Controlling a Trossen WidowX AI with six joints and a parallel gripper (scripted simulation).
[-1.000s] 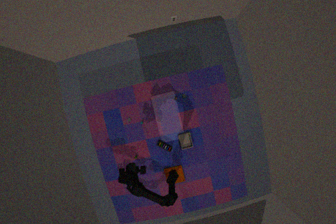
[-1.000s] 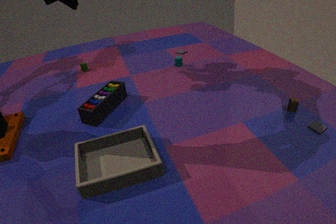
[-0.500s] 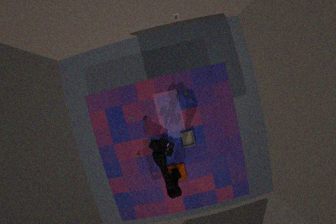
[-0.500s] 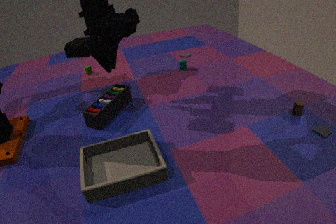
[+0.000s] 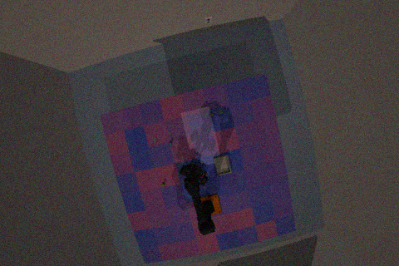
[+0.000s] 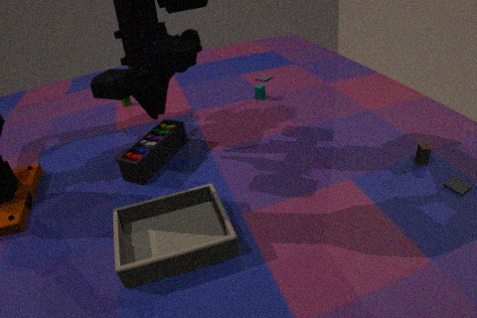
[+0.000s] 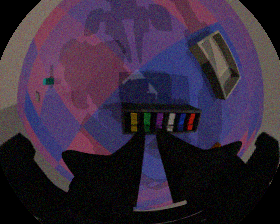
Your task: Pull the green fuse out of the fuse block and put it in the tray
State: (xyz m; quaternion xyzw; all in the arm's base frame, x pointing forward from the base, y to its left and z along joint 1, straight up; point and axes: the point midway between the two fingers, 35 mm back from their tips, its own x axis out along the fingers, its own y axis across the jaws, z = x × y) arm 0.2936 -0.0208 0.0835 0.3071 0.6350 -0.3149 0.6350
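My gripper tip is now 40 mm above the green fuse. Round my gripper tip: teal cube (240 mm ahead, 80 mm to the left, 50 mm below); brown cube (320 mm ahead, 270 mm to the right, 50 mm below); grey tray (60 mm behind, 200 mm to the right, 60 mm below).
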